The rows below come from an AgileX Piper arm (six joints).
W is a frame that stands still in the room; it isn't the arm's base.
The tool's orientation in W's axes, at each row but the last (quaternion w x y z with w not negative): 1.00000 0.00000 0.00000 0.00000; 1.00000 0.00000 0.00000 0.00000; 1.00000 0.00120 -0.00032 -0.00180; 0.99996 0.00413 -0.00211 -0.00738; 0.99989 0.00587 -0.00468 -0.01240; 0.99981 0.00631 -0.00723 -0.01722; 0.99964 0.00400 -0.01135 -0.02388; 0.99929 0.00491 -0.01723 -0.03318; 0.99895 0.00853 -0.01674 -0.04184; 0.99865 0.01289 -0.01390 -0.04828; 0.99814 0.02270 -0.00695 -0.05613
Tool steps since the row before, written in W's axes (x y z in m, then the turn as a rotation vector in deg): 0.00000 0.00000 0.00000 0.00 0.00 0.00; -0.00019 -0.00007 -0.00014 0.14 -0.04 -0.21; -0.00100 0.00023 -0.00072 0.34 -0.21 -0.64; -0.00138 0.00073 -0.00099 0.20 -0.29 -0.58; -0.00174 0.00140 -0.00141 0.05 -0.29 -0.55; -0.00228 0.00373 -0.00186 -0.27 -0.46 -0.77; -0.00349 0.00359 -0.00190 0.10 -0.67 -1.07; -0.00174 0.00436 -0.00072 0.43 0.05 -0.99; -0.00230 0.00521 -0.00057 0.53 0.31 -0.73; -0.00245 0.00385 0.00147 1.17 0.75 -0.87; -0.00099 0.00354 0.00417 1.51 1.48 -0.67
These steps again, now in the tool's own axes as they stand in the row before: 0.00000 0.00000 0.00000 0.00 0.00 0.00; -0.00019 -0.00007 -0.00014 0.14 -0.04 -0.21; -0.00100 0.00022 -0.00072 0.34 -0.21 -0.64; -0.00139 0.00070 -0.00099 0.20 -0.29 -0.58; -0.00179 0.00134 -0.00141 0.05 -0.30 -0.55; -0.00243 0.00363 -0.00187 -0.26 -0.48 -0.76; -0.00370 0.00340 -0.00185 0.11 -0.67 -1.07; -0.00205 0.00423 -0.00070 0.39 0.07 -1.00; -0.00275 0.00499 -0.00057 0.48 0.34 -0.75; -0.00277 0.00364 0.00145 1.07 0.84 -0.92; -0.00133 0.00360 0.00402 1.33 1.61 -0.76
